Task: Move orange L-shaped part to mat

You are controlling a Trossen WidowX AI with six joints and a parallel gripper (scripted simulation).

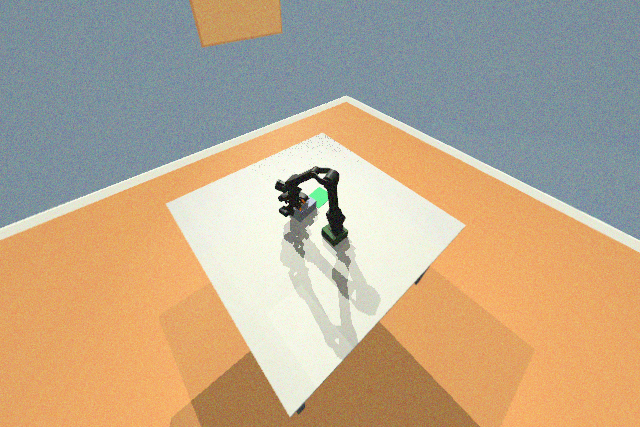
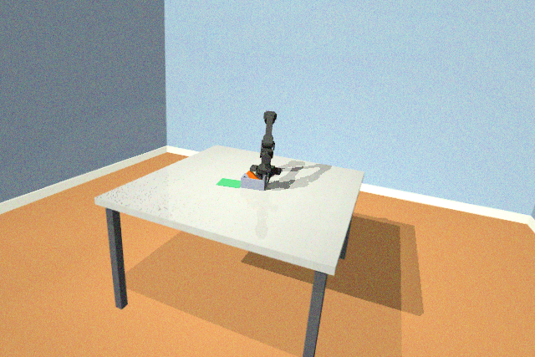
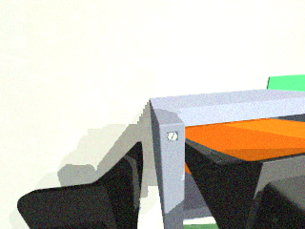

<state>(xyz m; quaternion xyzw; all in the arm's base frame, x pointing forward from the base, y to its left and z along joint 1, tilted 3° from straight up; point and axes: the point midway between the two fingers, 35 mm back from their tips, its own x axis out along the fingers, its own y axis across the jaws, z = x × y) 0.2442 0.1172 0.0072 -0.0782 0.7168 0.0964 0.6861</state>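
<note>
The orange l-shaped part is 50 mm to the right of my gripper tip, 10 mm ahead of it and 10 mm above it. The rest, counted from my gripper tip: green mat: 220 mm to the right, 50 mm below, 50 mm ahead.
</note>
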